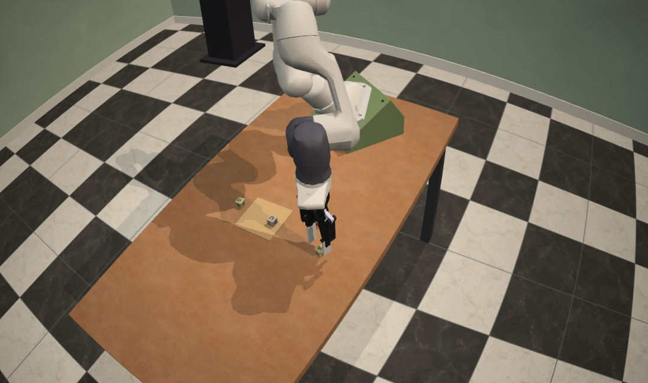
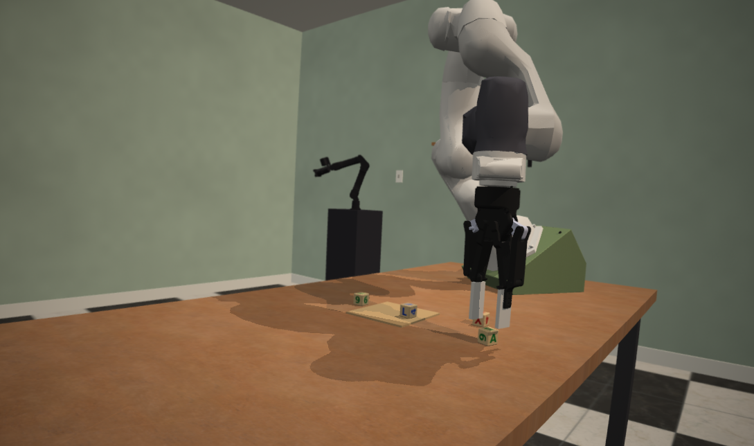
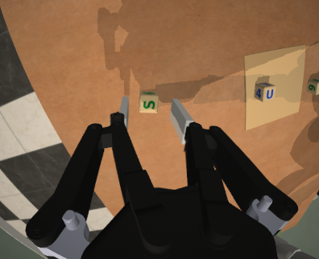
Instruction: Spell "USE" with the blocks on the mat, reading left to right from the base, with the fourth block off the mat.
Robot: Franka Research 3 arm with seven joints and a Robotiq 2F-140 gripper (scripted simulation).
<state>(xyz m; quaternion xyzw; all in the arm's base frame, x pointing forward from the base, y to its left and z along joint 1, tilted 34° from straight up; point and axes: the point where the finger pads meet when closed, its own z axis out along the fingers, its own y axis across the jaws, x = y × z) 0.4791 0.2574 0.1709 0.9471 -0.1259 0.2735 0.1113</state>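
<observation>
Right now my hand is 5 cm above the S block. From my hand the other things lie so: U block (19 cm to the right, 5 cm below, 4 cm behind); then E block (10 cm behind, 6 cm to the right, 5 cm below); then mat (23 cm to the right, 6 cm below, 4 cm behind).
</observation>
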